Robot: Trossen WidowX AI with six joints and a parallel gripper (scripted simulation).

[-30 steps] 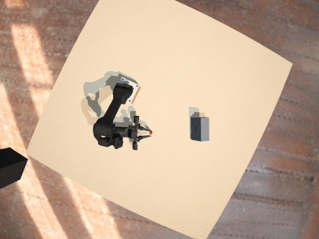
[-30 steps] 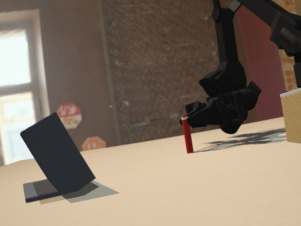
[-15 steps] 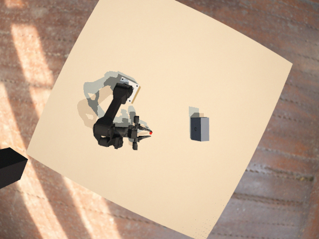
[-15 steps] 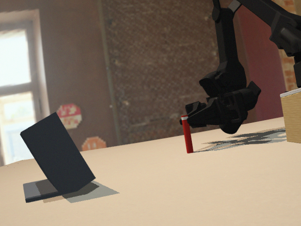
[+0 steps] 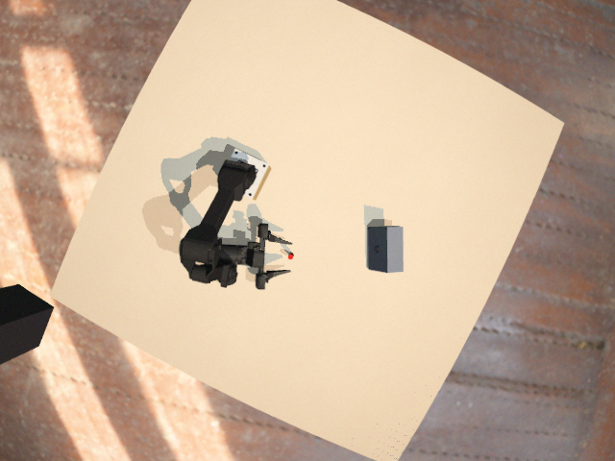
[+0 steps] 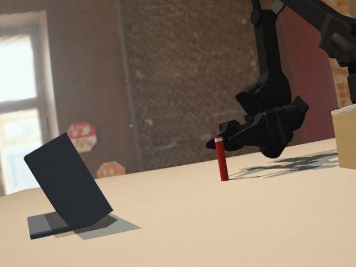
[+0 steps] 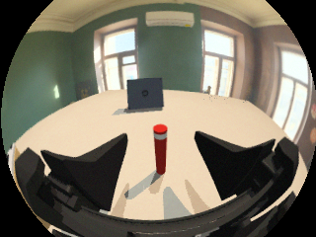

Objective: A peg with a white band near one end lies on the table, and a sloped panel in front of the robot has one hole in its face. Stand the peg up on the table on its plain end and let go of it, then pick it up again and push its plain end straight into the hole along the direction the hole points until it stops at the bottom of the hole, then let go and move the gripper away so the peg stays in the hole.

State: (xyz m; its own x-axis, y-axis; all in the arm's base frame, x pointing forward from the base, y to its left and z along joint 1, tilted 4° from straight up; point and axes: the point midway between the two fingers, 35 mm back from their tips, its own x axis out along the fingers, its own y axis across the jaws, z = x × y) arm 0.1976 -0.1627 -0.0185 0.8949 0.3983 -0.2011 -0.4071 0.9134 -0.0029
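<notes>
My gripper tip is 10 mm above the red peg. Round my gripper tip: dark sloped panel 230 mm ahead, 150 mm to the left, 10 mm below.
</notes>
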